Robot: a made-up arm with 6 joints.
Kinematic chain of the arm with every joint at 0, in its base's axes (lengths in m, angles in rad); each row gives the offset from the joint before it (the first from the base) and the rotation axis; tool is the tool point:
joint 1: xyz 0 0 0.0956 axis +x
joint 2: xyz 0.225 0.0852 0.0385 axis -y
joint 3: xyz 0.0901 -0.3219 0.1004 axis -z
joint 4: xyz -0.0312 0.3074 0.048 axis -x
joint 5: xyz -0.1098 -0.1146 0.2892 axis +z
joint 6: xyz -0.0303 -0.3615 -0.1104 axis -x
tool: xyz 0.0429 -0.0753 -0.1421
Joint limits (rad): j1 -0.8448..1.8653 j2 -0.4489..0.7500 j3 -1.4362..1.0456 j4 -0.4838..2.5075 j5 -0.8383..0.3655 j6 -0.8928..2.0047
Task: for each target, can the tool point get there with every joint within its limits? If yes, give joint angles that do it. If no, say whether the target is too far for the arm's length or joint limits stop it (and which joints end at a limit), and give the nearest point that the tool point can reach.
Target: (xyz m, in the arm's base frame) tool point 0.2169 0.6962 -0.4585
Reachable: no: joint limits stop it (at a limit: joint 1, joint 4) | nearest point 0.2129 0.6386 -0.3096 | short by 0.160 m
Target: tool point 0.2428 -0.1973 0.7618
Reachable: yes | joints 0.3042 0.1708 0.3504 1.4051 0.2044 -0.2792
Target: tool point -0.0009 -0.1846 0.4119
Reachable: yes | joints 0.0220 -0.0026 0.5535 0.2631 -0.4861 -0.4631
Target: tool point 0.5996 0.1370 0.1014
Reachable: no: joint limits stop it (at a limit: joint 1, joint 2, joint 3, joint 4, joint 5) | nearest point 0.5836 0.1777 -0.0803 | short by 0.187 m
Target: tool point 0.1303 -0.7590 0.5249
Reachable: yes | joints 0.8418 -0.0719 -1.2186 1.1236 0.1816 1.3959
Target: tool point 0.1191 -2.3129 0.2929
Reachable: no: too far | nearest point 0.1025 -1.0572 0.1858 | short by 1.260 m
